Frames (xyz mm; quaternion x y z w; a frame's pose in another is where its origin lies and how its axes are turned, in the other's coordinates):
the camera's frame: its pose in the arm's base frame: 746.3 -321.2 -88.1 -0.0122 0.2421 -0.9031 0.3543
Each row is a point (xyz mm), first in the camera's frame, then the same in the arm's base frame.
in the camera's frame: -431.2 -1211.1 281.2
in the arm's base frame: 355.6 601.8 764.7
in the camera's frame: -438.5 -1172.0 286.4
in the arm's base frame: 386.8 579.6 752.9
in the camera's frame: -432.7 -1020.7 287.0
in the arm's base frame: 478.6 480.0 685.1
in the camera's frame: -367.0 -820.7 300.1
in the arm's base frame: 558.7 305.6 597.6
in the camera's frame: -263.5 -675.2 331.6
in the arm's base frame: 579.6 133.4 545.1
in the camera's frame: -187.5 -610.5 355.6
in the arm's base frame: 568.4 33.1 526.0
